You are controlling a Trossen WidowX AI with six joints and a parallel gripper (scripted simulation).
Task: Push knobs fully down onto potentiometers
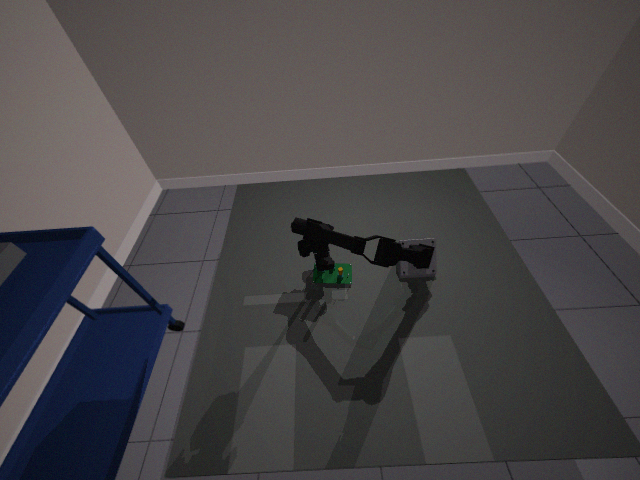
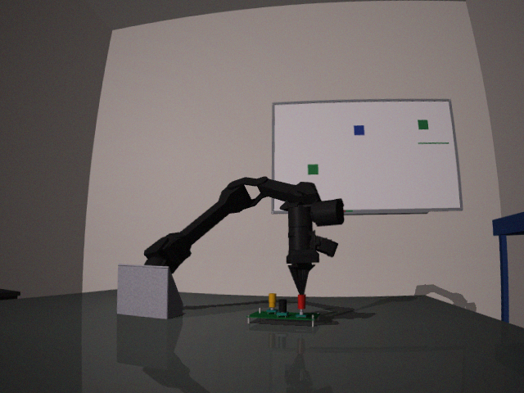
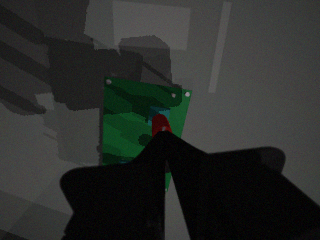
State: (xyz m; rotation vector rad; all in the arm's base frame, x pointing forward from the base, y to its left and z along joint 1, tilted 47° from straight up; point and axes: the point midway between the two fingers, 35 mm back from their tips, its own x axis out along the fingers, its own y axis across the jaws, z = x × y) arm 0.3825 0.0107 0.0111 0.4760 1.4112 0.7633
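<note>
The red knob is 10 mm below my gripper tip. The rest, counted from my gripper tip: yellow knob 80 mm behind, 40 mm to the left, 20 mm below.
</note>
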